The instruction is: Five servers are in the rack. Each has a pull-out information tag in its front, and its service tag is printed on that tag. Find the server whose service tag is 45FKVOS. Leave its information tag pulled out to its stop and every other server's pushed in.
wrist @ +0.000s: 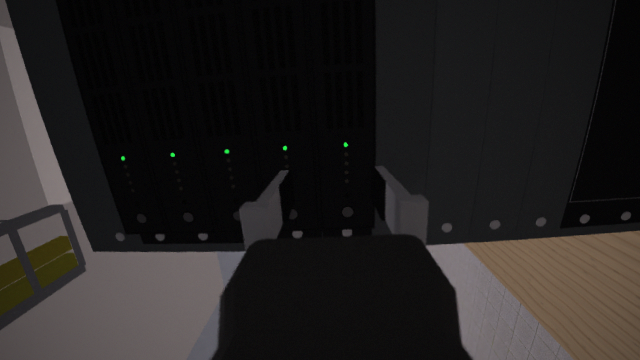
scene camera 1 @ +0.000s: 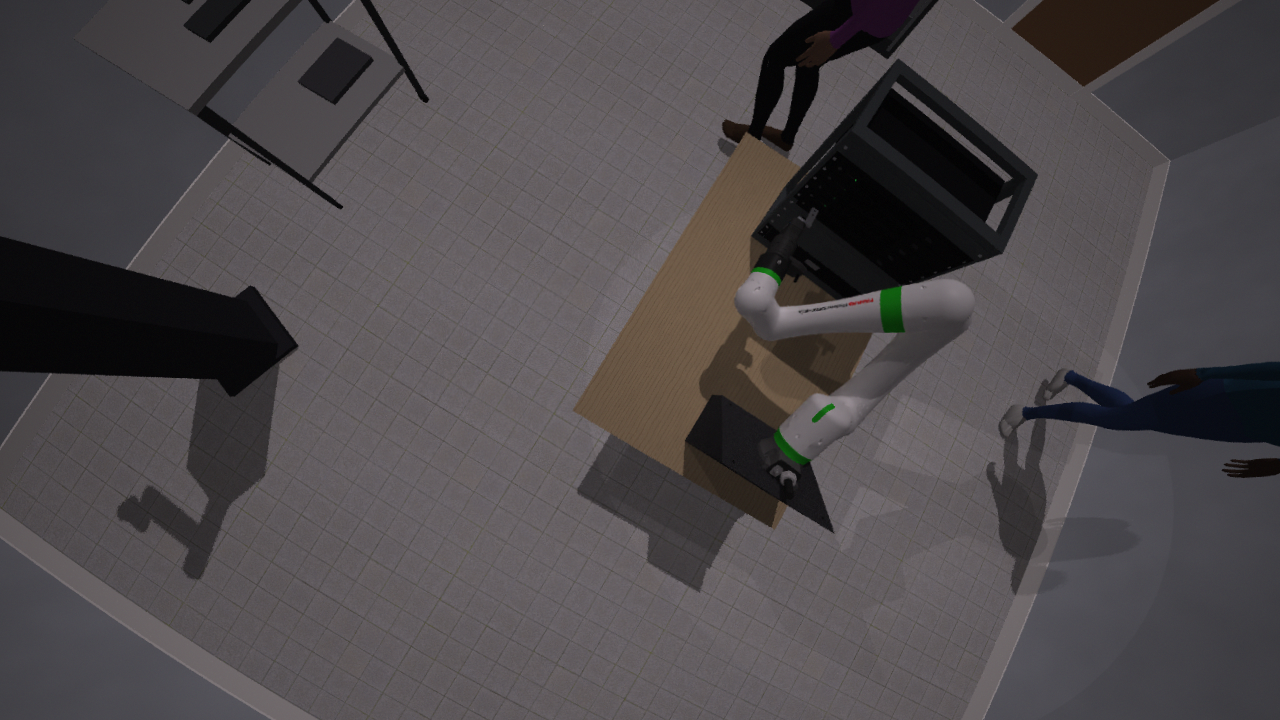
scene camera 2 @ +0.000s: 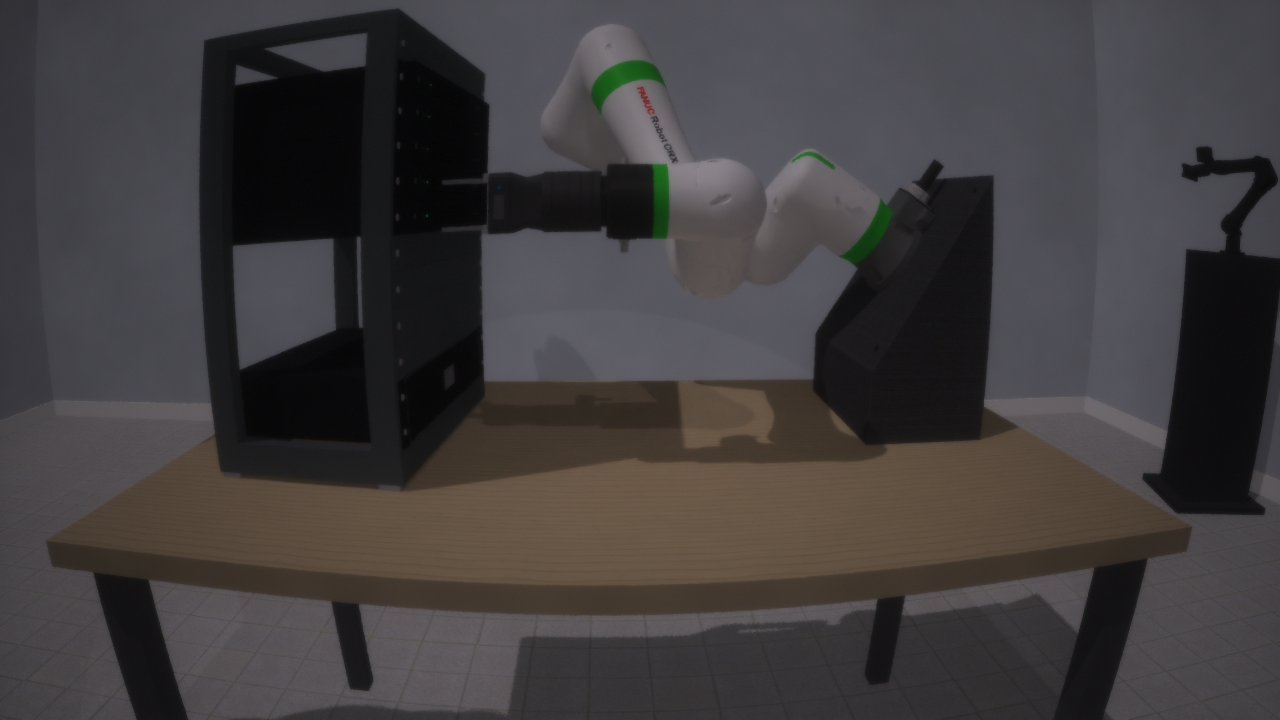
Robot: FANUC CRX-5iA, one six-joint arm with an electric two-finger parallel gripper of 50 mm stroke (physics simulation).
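Pixels of known places: gripper, fingertip midpoint: (wrist: 332,184) (scene camera 1: 809,214) (scene camera 2: 443,206); arm's base, link origin: (scene camera 1: 776,460) (scene camera 2: 896,256).
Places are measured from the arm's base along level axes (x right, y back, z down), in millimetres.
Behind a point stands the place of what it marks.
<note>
The dark rack (scene camera 1: 984,234) @(x -185, y -717, z -329 mm) (scene camera 2: 382,268) @(x -606, y -609, z -3 mm) (wrist: 72,125) @(x -477, y -630, z -297 mm) stands on the table. In the wrist view it looks turned sideways, and the black server fronts (wrist: 345,100) @(x -471, y -616, z -63 mm) stand side by side, each with a green light. No information tag can be made out standing out from a front, and no service tag is readable. My gripper (scene camera 2: 444,205) @(x -513, y -575, z -75 mm) (wrist: 332,184) @(x -513, y -575, z -75 mm) is open and empty, close to the server fronts. In the wrist view the rightmost server's lower front shows between its fingers, and the left finger overlaps the neighbouring server. The fingers partly hide the fronts behind them.
Plain blank panels (wrist: 450,100) @(x -479, y -629, z 17 mm) adjoin the rightmost server. The wooden table (scene camera 1: 662,295) @(x -644, y -148, z 277 mm) (scene camera 2: 626,537) @(x -637, y -296, z 276 mm) carries the rack and the black slanted robot mount (scene camera 2: 921,358) @(x -203, y 36, z 143 mm). One person (scene camera 1: 778,80) is near the rack, another (scene camera 1: 1127,411) beyond the arm. A pedestal (scene camera 2: 1221,376) stands at the right.
</note>
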